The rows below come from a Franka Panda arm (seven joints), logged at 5 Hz.
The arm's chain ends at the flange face. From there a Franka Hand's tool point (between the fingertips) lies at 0.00 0.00 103.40 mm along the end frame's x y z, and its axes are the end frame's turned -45 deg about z.
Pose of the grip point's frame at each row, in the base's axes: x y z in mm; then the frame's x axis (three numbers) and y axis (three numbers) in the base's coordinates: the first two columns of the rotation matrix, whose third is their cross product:
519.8 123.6 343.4 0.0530 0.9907 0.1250 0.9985 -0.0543 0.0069
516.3 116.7 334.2 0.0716 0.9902 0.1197 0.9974 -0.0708 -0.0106
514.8 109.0 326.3 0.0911 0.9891 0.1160 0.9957 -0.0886 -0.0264
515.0 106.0 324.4 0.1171 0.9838 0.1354 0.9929 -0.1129 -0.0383
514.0 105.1 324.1 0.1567 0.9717 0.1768 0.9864 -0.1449 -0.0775
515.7 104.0 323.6 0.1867 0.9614 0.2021 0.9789 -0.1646 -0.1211
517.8 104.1 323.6 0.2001 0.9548 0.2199 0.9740 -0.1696 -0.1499
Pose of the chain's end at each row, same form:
518.4 110.7 446.0 0.7435 0.6621 0.0933 0.6686 -0.7389 -0.0835
516.5 104.3 436.8 0.7559 0.6501 0.0771 0.6546 -0.7502 -0.0921
516.4 96.8 429.0 0.7685 0.6367 0.0634 0.6396 -0.7620 -0.1007
517.3 91.6 426.8 0.7849 0.6158 0.0687 0.6193 -0.7755 -0.1228
519.1 85.8 425.6 0.8083 0.5846 0.0702 0.5867 -0.7896 -0.1798
524.3 81.2 424.1 0.8242 0.5634 0.0573 0.5602 -0.7962 -0.2285
528.7 78.9 423.3 0.8302 0.5552 0.0495 0.5472 -0.7951 -0.2615

